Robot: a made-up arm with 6 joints. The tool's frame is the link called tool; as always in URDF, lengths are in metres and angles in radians.
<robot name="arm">
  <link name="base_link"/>
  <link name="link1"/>
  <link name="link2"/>
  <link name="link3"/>
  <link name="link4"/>
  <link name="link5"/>
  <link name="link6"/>
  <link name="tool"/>
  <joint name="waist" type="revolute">
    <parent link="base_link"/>
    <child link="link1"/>
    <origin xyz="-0.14 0.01 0.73" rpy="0 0 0"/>
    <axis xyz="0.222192 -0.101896 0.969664"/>
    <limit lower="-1.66" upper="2.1" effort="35" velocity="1.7"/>
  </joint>
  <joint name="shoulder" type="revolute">
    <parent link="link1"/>
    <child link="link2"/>
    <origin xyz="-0.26 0.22 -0.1" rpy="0 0 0"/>
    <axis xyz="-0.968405 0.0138 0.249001"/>
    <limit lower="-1.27" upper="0.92" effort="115" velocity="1.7"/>
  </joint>
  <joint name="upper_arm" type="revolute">
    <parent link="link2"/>
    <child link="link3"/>
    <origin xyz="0.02 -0.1 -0.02" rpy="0 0 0"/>
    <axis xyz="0 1 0"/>
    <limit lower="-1.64" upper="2.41" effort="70" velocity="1"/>
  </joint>
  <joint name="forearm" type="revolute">
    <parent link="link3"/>
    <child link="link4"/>
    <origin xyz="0.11 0.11 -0.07" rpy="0 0 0"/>
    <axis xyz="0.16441 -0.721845 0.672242"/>
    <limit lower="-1.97" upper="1.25" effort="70" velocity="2.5"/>
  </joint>
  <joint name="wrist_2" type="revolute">
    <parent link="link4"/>
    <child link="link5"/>
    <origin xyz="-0.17 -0.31 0.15" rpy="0 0 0"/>
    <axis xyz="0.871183 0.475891 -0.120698"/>
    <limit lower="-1.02" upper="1.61" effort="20" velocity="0.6"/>
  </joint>
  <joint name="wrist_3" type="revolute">
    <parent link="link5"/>
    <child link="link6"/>
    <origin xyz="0 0.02 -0.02" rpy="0 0 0"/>
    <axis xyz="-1 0 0"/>
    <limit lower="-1.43" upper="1.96" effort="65" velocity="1.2"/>
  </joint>
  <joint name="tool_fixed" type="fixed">
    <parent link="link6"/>
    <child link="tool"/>
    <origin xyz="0.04 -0.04 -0.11" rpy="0 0 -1.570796"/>
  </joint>
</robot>
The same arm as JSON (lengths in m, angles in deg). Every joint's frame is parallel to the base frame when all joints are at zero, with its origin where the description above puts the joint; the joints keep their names.
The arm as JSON. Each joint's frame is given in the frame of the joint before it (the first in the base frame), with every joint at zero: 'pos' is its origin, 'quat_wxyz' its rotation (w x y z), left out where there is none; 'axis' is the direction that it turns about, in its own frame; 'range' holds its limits. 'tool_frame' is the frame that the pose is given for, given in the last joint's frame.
{"length_unit": "m", "angle_unit": "deg", "joints": [
  {"joint": "waist", "pos": [-0.14, 0.01, 0.73], "axis": [0.222192, -0.101896, 0.969664], "range": [-95.11, 120.32]},
  {"joint": "shoulder", "pos": [-0.26, 0.22, -0.1], "axis": [-0.968405, 0.0138, 0.249001], "range": [-72.77, 52.71]},
  {"joint": "upper_arm", "pos": [0.02, -0.1, -0.02], "axis": "+y", "range": [-93.97, 138.08]},
  {"joint": "forearm", "pos": [0.11, 0.11, -0.07], "axis": [0.16441, -0.721845, 0.672242], "range": [-112.87, 71.62]},
  {"joint": "wrist_2", "pos": [-0.17, -0.31, 0.15], "axis": [0.871183, 0.475891, -0.120698], "range": [-58.44, 92.25]},
  {"joint": "wrist_3", "pos": [0.0, 0.02, -0.02], "axis": "-x", "range": [-81.93, 112.3]}
], "tool_frame": {"pos": [0.04, -0.04, -0.11], "quat_wxyz": [0.707107, 0.0, 0.0, -0.707107]}}

